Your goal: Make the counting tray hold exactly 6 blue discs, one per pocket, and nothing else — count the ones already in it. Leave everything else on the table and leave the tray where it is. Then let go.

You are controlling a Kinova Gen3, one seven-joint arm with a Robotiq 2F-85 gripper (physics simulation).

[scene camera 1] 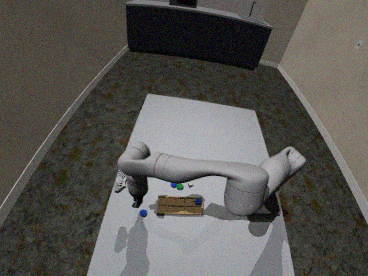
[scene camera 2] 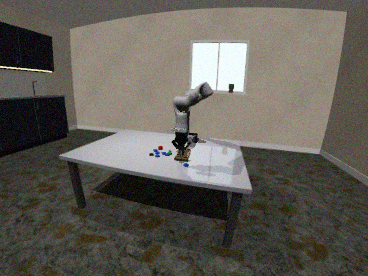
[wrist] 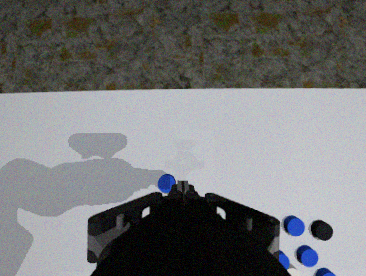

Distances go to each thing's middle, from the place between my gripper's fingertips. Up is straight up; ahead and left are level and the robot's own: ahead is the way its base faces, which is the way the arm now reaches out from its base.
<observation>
The wooden counting tray (scene camera 1: pixel 169 205) is 190 mm behind my hand, 20 mm to the right of it and 60 mm below it.
</observation>
